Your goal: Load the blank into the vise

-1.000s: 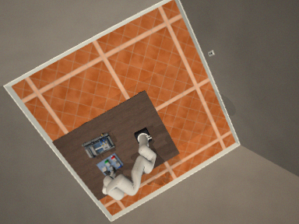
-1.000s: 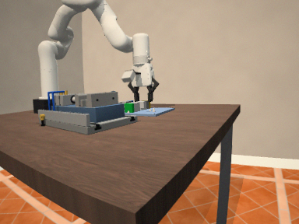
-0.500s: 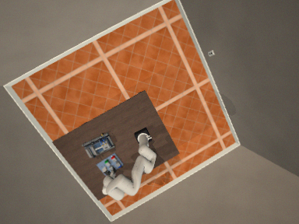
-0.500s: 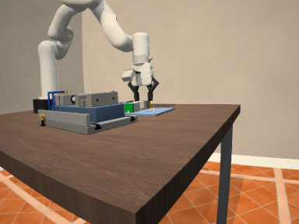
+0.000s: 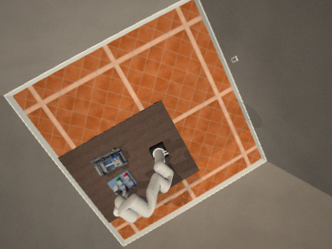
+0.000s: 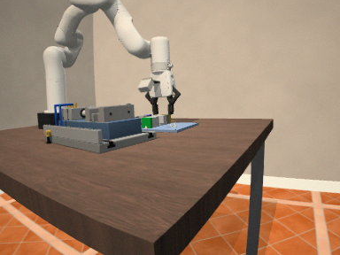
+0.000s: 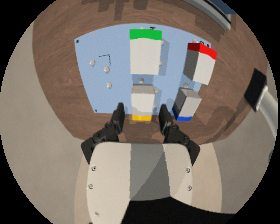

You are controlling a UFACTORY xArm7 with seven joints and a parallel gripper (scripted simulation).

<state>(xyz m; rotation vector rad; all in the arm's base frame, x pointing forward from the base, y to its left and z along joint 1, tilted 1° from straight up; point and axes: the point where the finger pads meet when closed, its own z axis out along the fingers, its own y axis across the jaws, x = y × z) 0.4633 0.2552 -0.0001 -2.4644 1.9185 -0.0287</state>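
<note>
My hand is 40 mm above the yellow-ended blank. From my hand the other things lie so: blue infeed plate (60 mm below, 40 mm to the right, 10 mm ahead); then blue-ended blank (90 mm behind, 40 mm below, 20 mm to the right); then green-ended blank (90 mm to the right, 40 mm below, 20 mm ahead).
</note>
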